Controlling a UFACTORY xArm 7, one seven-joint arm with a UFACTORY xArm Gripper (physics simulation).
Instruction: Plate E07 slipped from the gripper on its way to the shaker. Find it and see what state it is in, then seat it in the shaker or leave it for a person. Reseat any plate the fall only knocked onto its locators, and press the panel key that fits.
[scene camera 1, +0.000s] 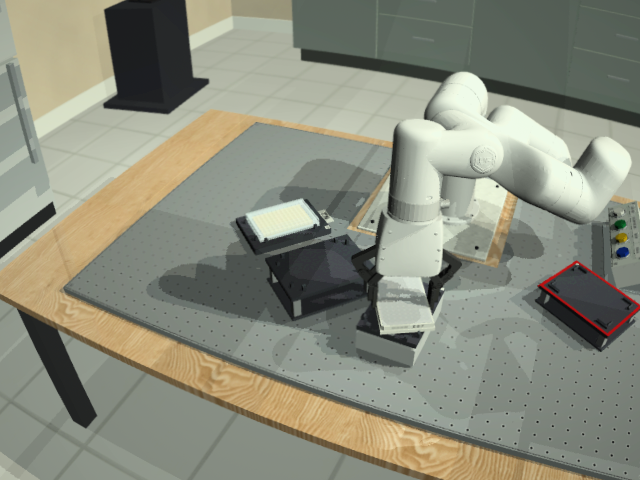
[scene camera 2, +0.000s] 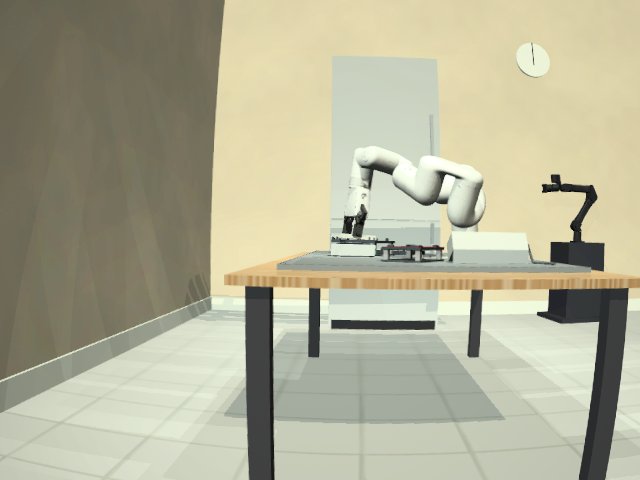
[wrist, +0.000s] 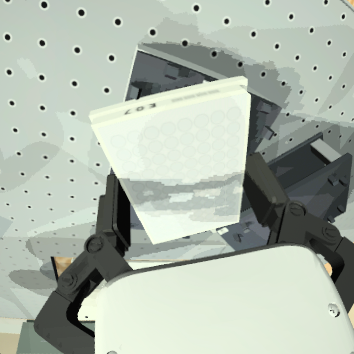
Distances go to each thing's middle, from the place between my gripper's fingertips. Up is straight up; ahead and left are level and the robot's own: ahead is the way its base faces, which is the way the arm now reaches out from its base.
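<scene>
White well plate (scene camera 1: 402, 307) 1 cm behind my hand. Dark lidded box (scene camera 1: 402, 347): my gripper is 3 cm above it and 1 cm past it.
</scene>
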